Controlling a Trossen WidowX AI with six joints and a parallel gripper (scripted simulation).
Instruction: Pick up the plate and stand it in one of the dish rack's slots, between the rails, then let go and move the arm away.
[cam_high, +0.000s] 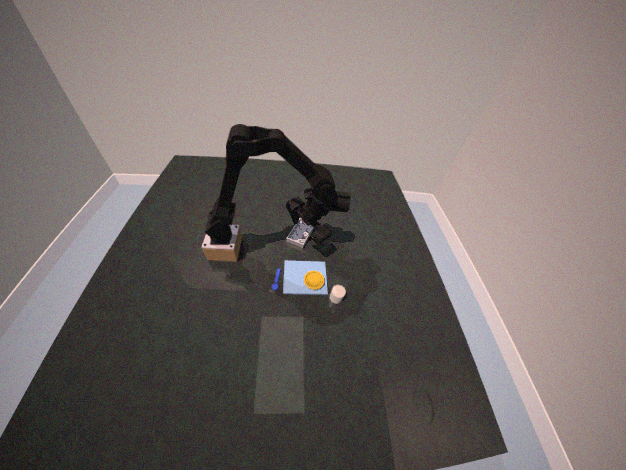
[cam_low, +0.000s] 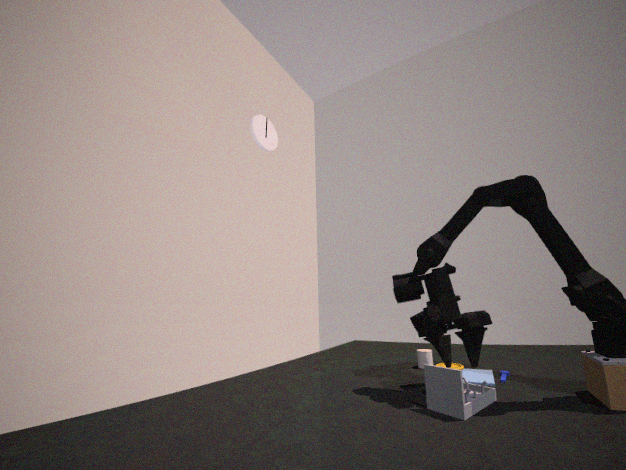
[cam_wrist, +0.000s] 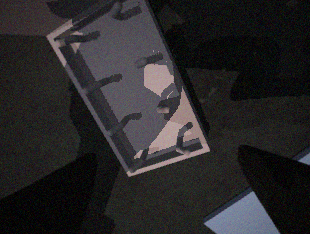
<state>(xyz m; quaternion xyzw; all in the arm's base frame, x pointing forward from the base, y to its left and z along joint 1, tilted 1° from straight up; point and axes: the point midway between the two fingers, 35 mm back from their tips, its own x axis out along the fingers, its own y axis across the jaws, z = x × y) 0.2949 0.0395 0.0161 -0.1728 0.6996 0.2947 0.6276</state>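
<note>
Right now my gripper tip is 40 mm to the right of the grey dish rack and 40 mm above it. The rest, counted from my gripper tip: yellow plate: 30 mm ahead, 180 mm to the right, 40 mm below; then blue spoon: 100 mm behind, 180 mm to the right, 60 mm below; then light blue mat: 160 mm to the right, 60 mm below.
</note>
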